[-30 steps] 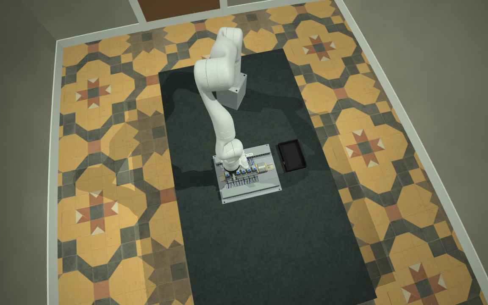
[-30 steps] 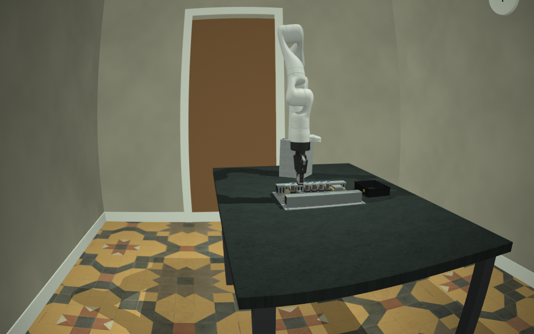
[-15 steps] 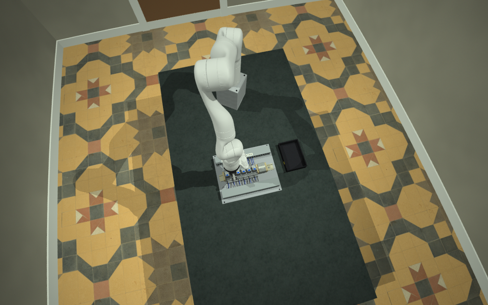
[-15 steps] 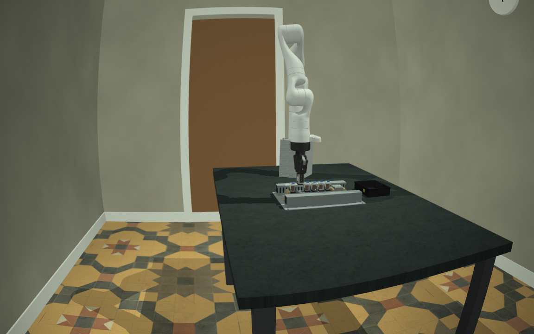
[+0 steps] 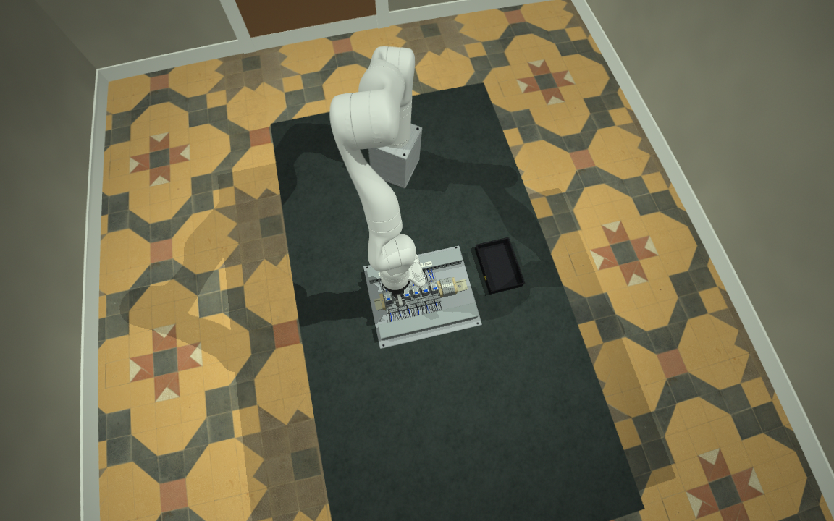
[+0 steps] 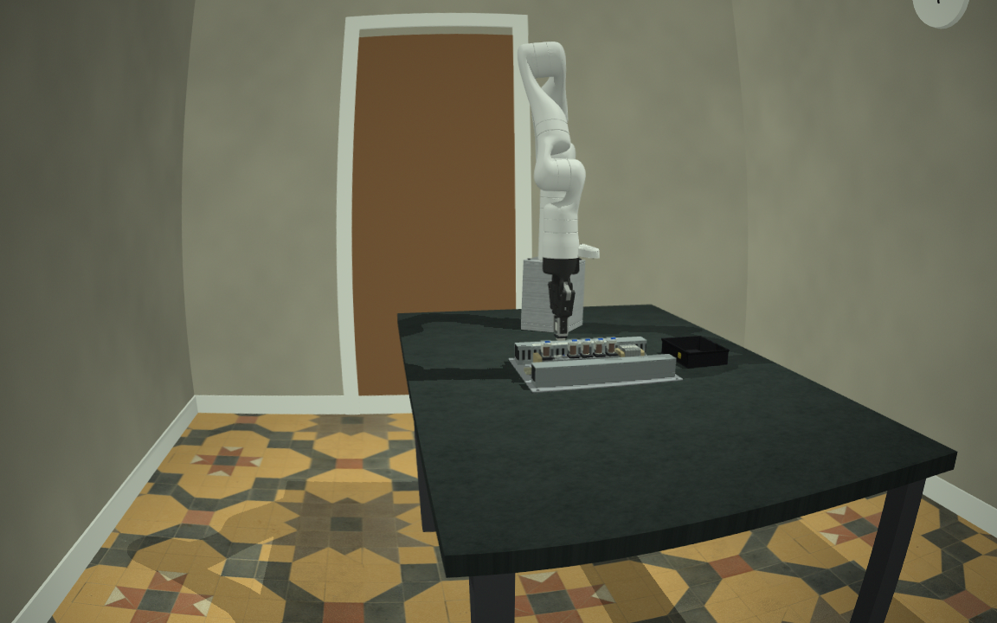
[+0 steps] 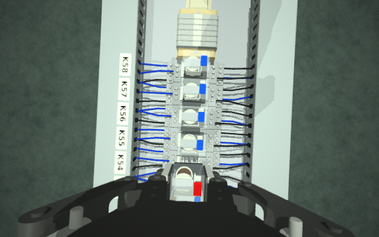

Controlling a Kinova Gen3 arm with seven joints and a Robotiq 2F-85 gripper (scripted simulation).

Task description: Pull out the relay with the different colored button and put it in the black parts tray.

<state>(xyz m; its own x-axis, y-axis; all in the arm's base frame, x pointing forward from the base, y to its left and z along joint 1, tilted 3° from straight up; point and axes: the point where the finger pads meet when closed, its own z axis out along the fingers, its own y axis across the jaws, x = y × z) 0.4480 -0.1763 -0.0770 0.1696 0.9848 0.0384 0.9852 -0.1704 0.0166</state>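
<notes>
Right now my hand is 30 mm short of the black parts tray, 340 mm to the right of it and 80 mm above it. From my hand the other things lie so: panel (20 mm ahead, 70 mm to the left, 100 mm below); then clear relay (10 mm below).
</notes>
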